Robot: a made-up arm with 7 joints. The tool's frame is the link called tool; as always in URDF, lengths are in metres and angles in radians. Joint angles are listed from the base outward.
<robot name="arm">
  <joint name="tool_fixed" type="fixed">
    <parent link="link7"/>
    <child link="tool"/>
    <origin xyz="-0.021 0.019 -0.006" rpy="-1.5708 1.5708 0"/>
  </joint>
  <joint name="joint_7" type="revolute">
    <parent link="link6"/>
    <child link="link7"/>
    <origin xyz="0.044 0.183 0.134" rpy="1.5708 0 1.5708"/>
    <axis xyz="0 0 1"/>
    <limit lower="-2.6" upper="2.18"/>
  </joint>
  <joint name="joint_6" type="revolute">
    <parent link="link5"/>
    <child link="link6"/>
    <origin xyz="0.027 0.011 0.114" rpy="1.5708 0 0"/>
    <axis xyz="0 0 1"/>
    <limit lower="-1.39" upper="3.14"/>
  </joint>
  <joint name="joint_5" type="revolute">
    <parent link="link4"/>
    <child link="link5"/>
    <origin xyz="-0.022 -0.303 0.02" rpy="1.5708 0 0"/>
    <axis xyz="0 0 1"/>
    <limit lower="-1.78" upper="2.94"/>
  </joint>
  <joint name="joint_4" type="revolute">
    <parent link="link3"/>
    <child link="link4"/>
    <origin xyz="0.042 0.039 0.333" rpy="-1.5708 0 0"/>
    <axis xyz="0 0 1"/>
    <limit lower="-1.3" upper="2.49"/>
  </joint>
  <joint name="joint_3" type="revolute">
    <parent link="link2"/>
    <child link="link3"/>
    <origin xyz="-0.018 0.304 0.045" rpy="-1.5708 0 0"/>
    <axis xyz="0 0 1"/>
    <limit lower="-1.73" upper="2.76"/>
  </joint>
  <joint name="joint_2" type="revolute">
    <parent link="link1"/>
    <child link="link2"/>
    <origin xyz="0 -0.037 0.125" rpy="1.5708 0 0"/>
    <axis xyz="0 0 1"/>
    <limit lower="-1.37" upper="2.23"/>
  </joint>
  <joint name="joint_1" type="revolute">
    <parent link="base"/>
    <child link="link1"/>
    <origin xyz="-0.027 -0.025 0.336" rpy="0 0 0"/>
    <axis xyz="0 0 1"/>
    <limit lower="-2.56" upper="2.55"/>
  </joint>
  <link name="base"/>
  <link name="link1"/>
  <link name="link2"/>
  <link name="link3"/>
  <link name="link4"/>
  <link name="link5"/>
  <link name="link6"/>
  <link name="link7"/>
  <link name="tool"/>
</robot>
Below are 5 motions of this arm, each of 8 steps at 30 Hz.
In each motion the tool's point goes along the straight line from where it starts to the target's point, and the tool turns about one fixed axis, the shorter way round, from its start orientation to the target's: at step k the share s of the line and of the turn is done. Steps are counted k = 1, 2, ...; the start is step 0. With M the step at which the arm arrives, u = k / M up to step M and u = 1 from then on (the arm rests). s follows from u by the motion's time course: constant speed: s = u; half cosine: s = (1 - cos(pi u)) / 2; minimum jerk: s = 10 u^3 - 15 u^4 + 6 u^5.
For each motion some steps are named. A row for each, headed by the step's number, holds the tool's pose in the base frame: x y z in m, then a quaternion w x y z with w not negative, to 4 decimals.
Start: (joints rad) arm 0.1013 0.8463 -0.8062 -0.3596 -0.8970 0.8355 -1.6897
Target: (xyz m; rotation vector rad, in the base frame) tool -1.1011 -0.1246 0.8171 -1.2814 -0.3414 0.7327
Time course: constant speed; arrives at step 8
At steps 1, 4, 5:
1: -1.0330 0.0500 1.0058 0.7553 -0.5603 -0.0391 0.3377
4: -1.0622 -0.0248 0.9249 0.7443 -0.5703 -0.0889 0.3360
5: -1.0719 -0.0498 0.8980 0.7402 -0.5733 -0.1054 0.3352

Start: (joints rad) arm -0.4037 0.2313 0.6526 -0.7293 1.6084 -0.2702 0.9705
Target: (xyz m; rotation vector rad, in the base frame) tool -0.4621 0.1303 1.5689 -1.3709 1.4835 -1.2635
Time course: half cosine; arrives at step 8
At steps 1, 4, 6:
1: -0.5921 0.1033 1.4723 0.4183 -0.5817 0.4093 -0.5649
4: -0.5297 0.1162 1.5187 0.3972 -0.5617 0.4929 -0.5327
6: -0.4819 0.1262 1.5542 0.3787 -0.5430 0.5539 -0.5049

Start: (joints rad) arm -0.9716 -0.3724 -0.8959 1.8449 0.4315 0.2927 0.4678
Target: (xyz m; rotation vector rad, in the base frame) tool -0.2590 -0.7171 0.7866 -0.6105 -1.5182 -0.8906
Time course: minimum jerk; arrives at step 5
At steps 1, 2, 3, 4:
1: -0.2488 -0.7129 0.7550 0.5963 -0.2453 -0.6603 -0.3850
2: -0.2516 -0.7141 0.7637 0.5964 -0.2501 -0.6586 -0.3846
3: -0.2555 -0.7157 0.7760 0.5965 -0.2570 -0.6561 -0.3841
4: -0.2584 -0.7168 0.7847 0.5966 -0.2619 -0.6544 -0.3837

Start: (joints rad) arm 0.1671 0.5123 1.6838 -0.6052 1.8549 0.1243 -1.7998
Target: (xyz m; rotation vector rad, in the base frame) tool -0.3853 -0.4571 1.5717 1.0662 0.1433 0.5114
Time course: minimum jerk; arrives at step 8
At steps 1, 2, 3, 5, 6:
1: -0.6614 -0.4647 1.4550 0.8545 0.3422 -0.1418 0.3642
2: -0.6368 -0.4640 1.4653 0.8551 0.3578 -0.1235 0.3544
3: -0.5887 -0.4627 1.4857 0.8546 0.3877 -0.0872 0.3344
5: -0.4625 -0.4592 1.5390 0.8426 0.4612 0.0088 0.2779
6: -0.4143 -0.4579 1.5594 0.8340 0.4871 0.0454 0.2550

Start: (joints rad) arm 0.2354 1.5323 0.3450 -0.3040 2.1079 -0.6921 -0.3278
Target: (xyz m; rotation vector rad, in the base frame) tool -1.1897 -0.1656 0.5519 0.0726 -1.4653 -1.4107
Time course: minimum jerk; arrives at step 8
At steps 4, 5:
4: -1.1841 -0.1586 0.4284 0.4954 0.0501 -0.5883 -0.6372
5: -1.1866 -0.1617 0.4839 0.5091 0.0413 -0.5995 -0.6162

